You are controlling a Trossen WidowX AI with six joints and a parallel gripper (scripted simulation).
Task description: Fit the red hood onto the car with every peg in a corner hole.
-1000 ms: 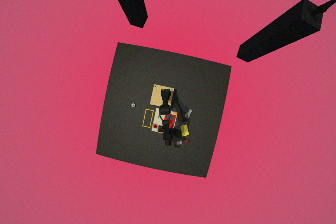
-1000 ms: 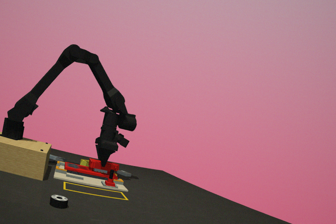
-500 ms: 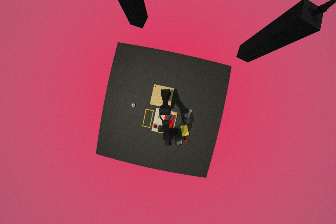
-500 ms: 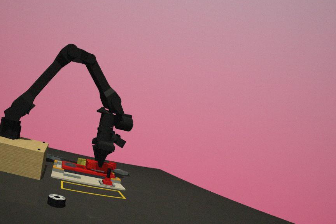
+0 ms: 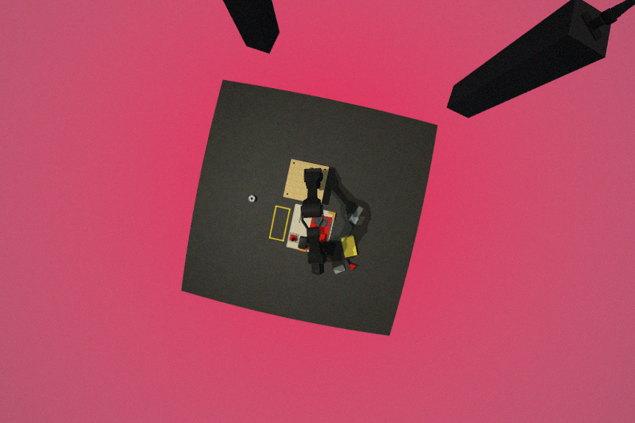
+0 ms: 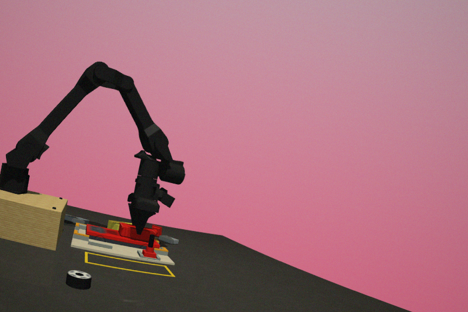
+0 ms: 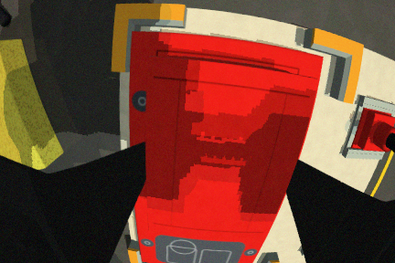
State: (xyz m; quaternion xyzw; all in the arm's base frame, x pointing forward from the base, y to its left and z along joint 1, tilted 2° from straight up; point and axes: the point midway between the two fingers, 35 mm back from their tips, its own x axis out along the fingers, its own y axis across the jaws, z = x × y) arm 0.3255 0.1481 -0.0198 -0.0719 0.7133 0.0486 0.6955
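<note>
Right now the hood is right at my gripper tip. Also, from my gripper tip: yellow block 180 mm to the left, 30 mm below, 30 mm behind; engine block 20 mm below; pale jig plate 40 mm to the right, 40 mm behind, 30 mm below.
</note>
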